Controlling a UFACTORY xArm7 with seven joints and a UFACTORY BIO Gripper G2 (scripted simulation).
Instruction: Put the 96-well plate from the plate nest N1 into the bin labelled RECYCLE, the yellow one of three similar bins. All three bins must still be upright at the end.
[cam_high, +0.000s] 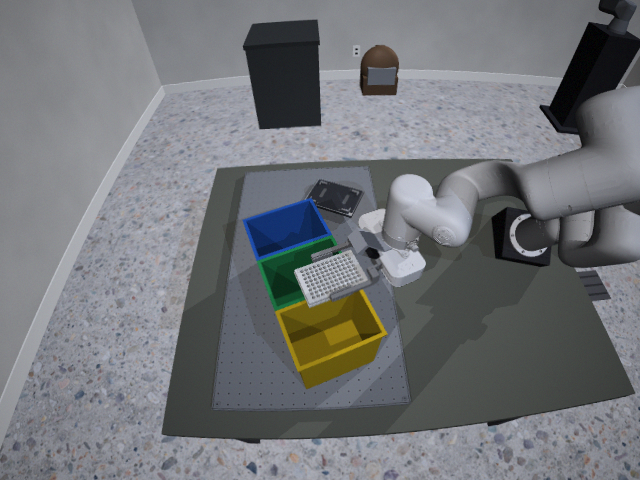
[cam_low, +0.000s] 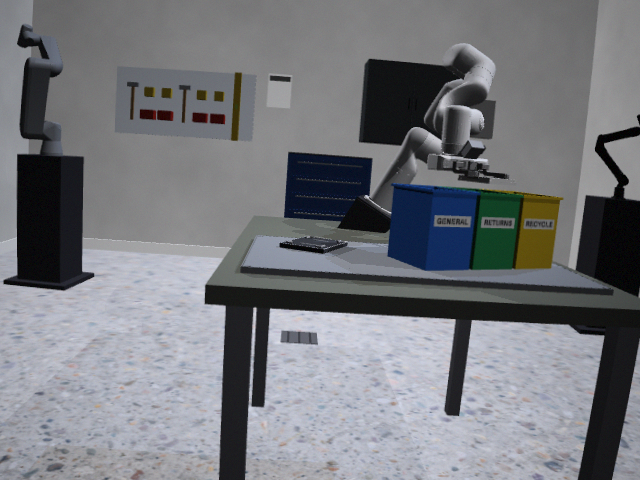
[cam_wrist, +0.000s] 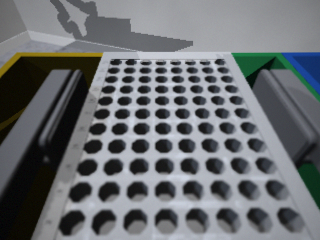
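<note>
Right now the yellow recycle bin is 13 cm below my hand and 9 cm to the left of it. Also, from my hand: blue general bin 15 cm to the right, 13 cm below, 11 cm ahead; then white 96-well plate 1 cm below; then green returns bin 13 cm below, 6 cm ahead, 3 cm to the right.
</note>
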